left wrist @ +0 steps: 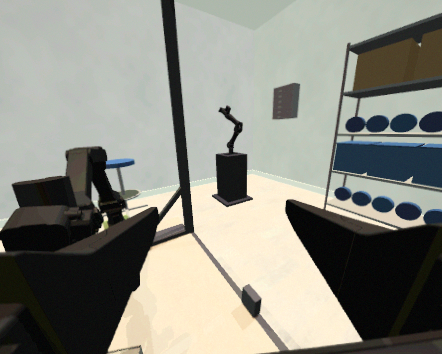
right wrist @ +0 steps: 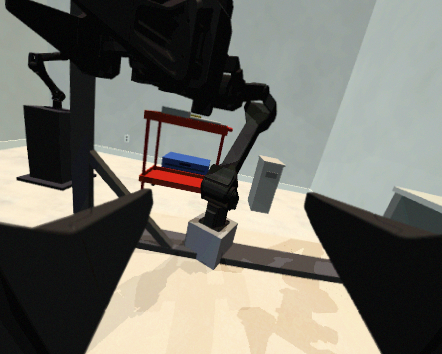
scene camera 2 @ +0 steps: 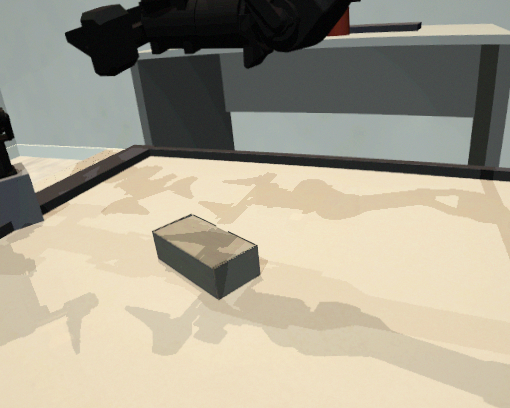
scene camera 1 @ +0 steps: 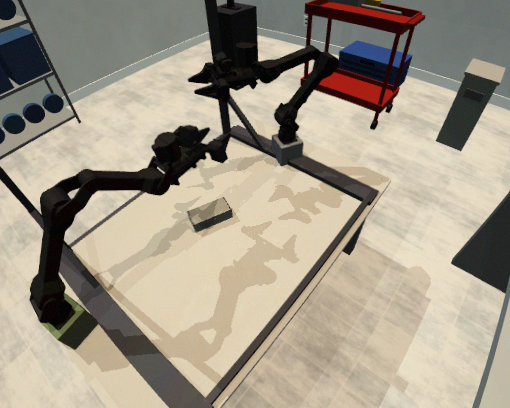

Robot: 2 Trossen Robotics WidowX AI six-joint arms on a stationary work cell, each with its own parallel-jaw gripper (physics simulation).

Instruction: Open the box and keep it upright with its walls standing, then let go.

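Frame: origin at the left arm's base, x ahead, y left, z up, level; metres.
Seen in the pictures: left gripper, between the fingertips: (left wrist: pixel 223 209) (scene camera 1: pixel 191 86); right gripper, between the fingertips: (right wrist: pixel 230 197) (scene camera 1: pixel 219 131); left arm's base, origin of its link: (right wrist: pixel 214 222) (scene camera 1: pixel 287 138); right arm's base, origin of its link: (left wrist: pixel 116 222) (scene camera 1: pixel 60 315).
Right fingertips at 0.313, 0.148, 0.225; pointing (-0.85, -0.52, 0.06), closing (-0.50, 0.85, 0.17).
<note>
Offsets run from my right fingertips to a thing's top centre, as dx, dy, dz.
The box {+0.092, +0.054, -0.275} (scene camera 1: pixel 210 212) (scene camera 2: pixel 202 242) is small, grey-sided and rectangular, with a flat tan top. It sits upright on the table; its top lies level with the rims of the walls, and no flap stands up. My right gripper (scene camera 1: pixel 218 134) is open and empty, high above the table beyond the box in scene camera 1. It also shows high at the upper left in scene camera 2, one finger clearly visible. My left gripper (scene camera 1: pixel 194 85) (left wrist: pixel 223 209) is open and empty, higher and farther back. The box does not show in the right wrist view.
A dark frame (scene camera 1: pixel 330 174) edges the table. A small dark block {+0.254, -0.226, -0.264} (left wrist: pixel 251 300) sits by the frame's thin rail in the left wrist view. In the right wrist view my left arm (right wrist: pixel 255 122) spans the upper part, close by. Arm shadows cross the table and box top.
</note>
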